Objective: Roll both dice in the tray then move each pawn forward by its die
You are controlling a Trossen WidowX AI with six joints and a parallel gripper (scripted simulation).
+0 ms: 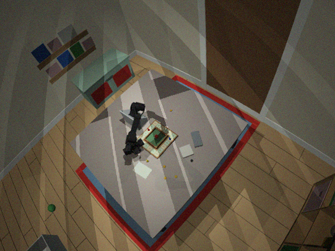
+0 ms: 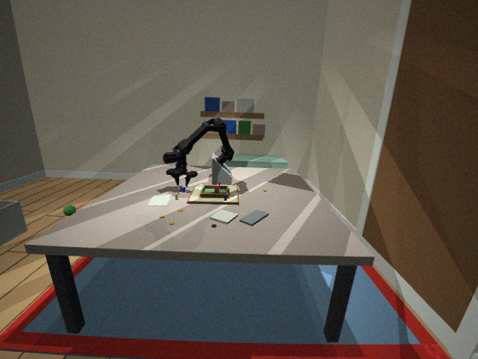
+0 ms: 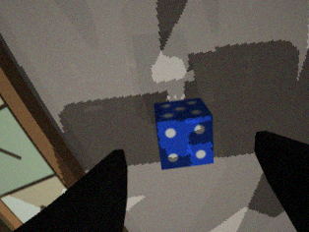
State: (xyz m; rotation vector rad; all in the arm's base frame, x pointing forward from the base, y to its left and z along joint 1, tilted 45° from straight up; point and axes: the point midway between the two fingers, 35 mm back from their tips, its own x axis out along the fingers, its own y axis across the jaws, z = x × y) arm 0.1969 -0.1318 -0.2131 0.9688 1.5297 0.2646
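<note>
Now: gripper tip 30 mm past the red pawn, 240 mm to the right of it and 10 mm above it. Round my gripper tip: black token (460 mm ahead, 170 mm to the left, 30 mm below); then blue pawn (190 mm ahead, 250 mm to the left, 10 mm below); then pale sheet (140 mm ahead, 110 mm to the right, 30 mm below).
</note>
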